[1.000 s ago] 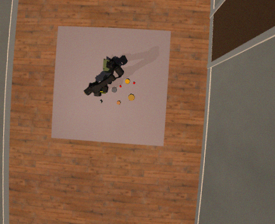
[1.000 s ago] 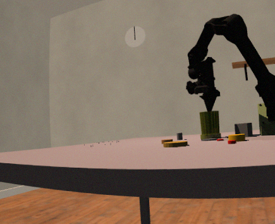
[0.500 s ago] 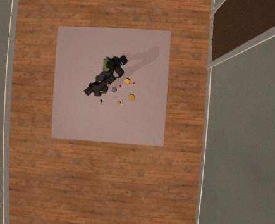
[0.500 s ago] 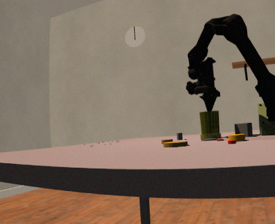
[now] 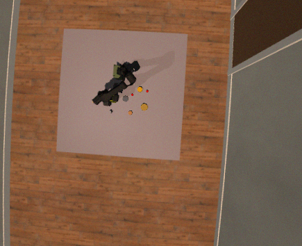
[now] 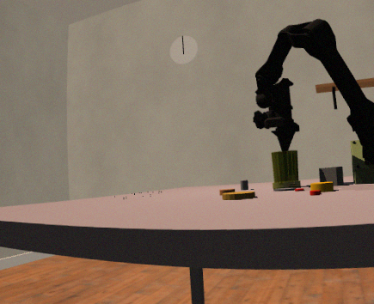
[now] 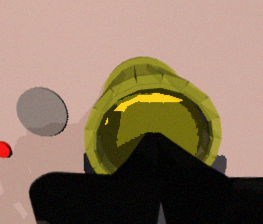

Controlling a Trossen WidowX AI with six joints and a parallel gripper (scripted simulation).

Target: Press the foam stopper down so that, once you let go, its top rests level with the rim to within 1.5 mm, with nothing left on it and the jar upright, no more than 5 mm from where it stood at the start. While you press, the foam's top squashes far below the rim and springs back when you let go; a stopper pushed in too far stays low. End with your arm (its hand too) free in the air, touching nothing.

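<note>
Right now my hand is 5 cm above the foam stopper. Round my hand: grey block 14 cm behind, 6 cm to the left, 11 cm below; then grey disc 1 cm behind, 12 cm to the left, 13 cm below; then small grey cylinder 14 cm ahead, 1 cm to the right, 12 cm below.
</note>
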